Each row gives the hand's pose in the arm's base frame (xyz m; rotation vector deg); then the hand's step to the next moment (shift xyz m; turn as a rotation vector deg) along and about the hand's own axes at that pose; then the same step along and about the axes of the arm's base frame.
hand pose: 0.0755 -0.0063 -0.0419 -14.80 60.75 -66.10
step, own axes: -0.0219 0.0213 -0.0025 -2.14 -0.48 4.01
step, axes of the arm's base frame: 0.0109 0.0284 -0.0033 2.84 0.26 3.57
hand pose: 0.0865 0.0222 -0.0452 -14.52 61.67 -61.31
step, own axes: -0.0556 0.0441 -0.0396 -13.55 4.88 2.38
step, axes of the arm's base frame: -0.0096 0.0793 -0.0151 3.99 12.67 6.06
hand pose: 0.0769 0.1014 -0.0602 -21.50 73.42 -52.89
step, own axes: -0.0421 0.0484 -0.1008 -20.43 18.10 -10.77
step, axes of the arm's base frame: -0.0754 0.0856 -0.0357 -3.26 29.05 -2.55
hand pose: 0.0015 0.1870 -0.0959 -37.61 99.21 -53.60
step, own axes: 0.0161 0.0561 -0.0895 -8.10 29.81 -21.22
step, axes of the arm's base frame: -0.0895 0.0433 -0.0390 -17.19 28.73 -16.84
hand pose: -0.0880 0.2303 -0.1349 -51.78 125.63 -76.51
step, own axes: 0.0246 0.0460 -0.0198 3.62 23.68 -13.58
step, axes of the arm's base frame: -0.0443 0.0099 -0.0325 -18.62 13.63 -15.03
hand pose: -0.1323 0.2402 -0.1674 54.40 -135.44 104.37
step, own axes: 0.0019 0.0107 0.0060 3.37 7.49 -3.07
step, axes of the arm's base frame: -0.0044 -0.0047 -0.0106 -7.28 2.23 -4.35
